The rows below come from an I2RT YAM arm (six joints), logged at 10 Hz.
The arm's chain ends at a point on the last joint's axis. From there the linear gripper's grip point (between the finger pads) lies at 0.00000 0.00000 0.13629 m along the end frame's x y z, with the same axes.
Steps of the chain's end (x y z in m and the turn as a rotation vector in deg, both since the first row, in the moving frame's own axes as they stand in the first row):
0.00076, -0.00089, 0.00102, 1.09, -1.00, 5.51
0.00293, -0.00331, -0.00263, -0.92, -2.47, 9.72
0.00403, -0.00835, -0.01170, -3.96, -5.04, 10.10
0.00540, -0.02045, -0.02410, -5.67, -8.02, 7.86
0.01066, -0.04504, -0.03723, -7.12, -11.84, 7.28
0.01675, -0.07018, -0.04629, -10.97, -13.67, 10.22
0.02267, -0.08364, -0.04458, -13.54, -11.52, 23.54
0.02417, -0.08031, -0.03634, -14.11, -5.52, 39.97
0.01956, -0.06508, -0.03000, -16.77, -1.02, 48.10
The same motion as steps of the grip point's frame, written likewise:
-0.00149, -0.00359, 0.00097, 1.09, -1.00, 5.51
-0.00310, -0.00163, -0.00277, -0.92, -2.47, 9.72
-0.00870, -0.00005, -0.01255, -3.96, -5.04, 10.10
-0.01445, -0.00837, -0.02609, -5.67, -8.02, 7.86
-0.01823, -0.03009, -0.04117, -7.12, -11.84, 7.28
-0.01739, -0.04750, -0.05260, -10.97, -13.67, 10.22
-0.01001, -0.05834, -0.05100, -13.54, -11.52, 23.54
0.00105, -0.05415, -0.04089, -14.11, -5.52, 39.97
0.00177, -0.03120, -0.03548, -16.77, -1.02, 48.10

